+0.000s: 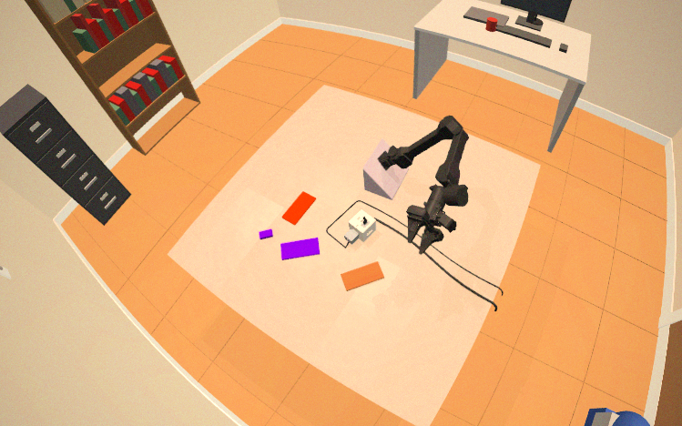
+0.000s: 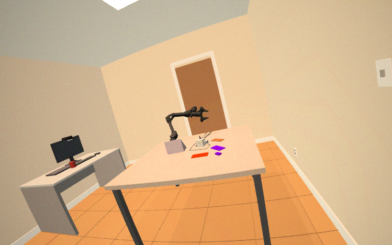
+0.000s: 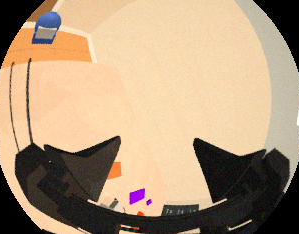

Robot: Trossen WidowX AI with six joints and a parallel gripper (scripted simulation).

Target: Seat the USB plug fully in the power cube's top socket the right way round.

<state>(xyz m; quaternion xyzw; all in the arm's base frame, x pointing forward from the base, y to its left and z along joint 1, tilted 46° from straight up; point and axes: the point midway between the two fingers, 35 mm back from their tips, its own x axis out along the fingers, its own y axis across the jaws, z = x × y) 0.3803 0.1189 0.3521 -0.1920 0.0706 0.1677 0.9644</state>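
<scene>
Right now the USB plug is 25 cm to the right of my gripper tip, 20 cm below it and 10 cm behind it.
</scene>
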